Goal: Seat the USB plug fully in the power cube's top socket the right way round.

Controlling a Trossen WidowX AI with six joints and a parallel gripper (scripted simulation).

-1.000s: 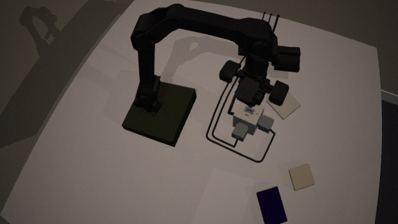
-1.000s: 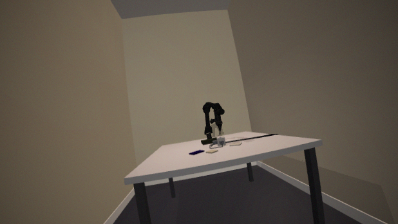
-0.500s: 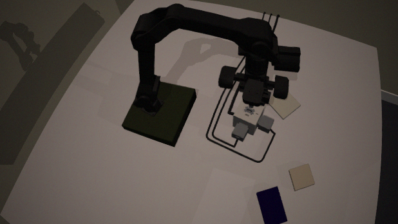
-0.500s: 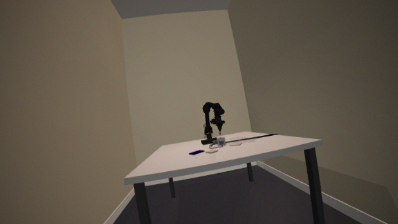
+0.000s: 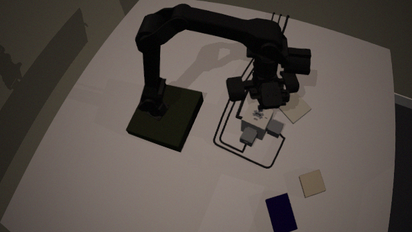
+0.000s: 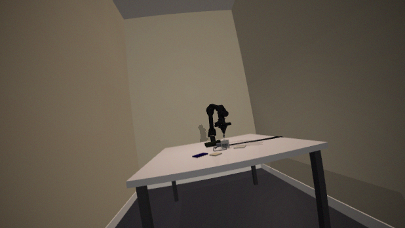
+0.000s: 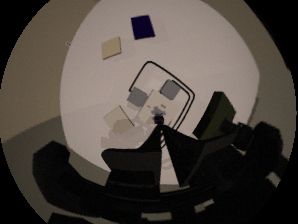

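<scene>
Now: gripper tip 20 mm above the USB plug. The rest, counted from my gripper tip: card: 230 mm to the right, 210 mm ahead, 130 mm below.
</scene>
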